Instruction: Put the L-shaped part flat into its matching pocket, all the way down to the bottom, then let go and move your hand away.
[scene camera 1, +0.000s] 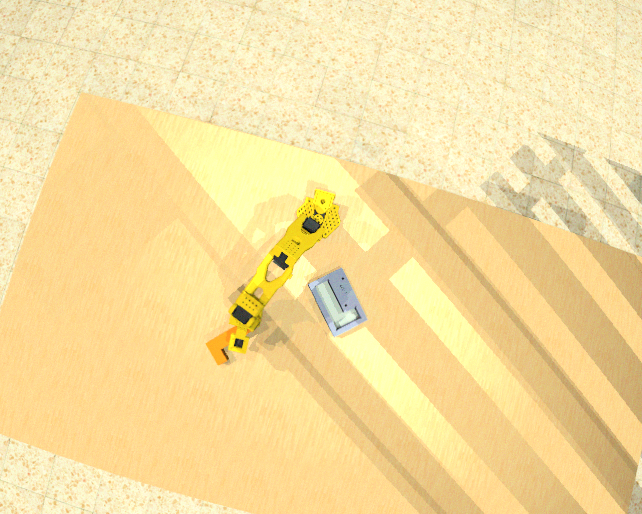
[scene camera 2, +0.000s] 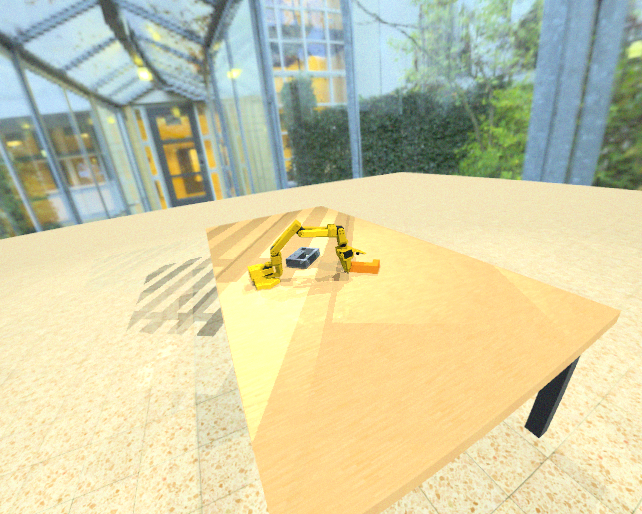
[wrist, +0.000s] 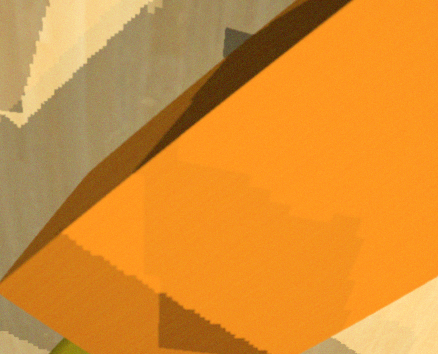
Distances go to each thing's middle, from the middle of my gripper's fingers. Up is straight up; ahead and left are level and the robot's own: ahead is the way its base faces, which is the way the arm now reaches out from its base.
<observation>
Right now the orange L-shaped part (wrist: 280, 196) is 70 mm ahead of my hand, 40 mm below it and 10 mm to the right of it. From my hand the other things lie so: grey block with L-shaped pocket (scene camera 1: 333, 293) (210 mm to the left, 90 mm behind, 40 mm below).
</observation>
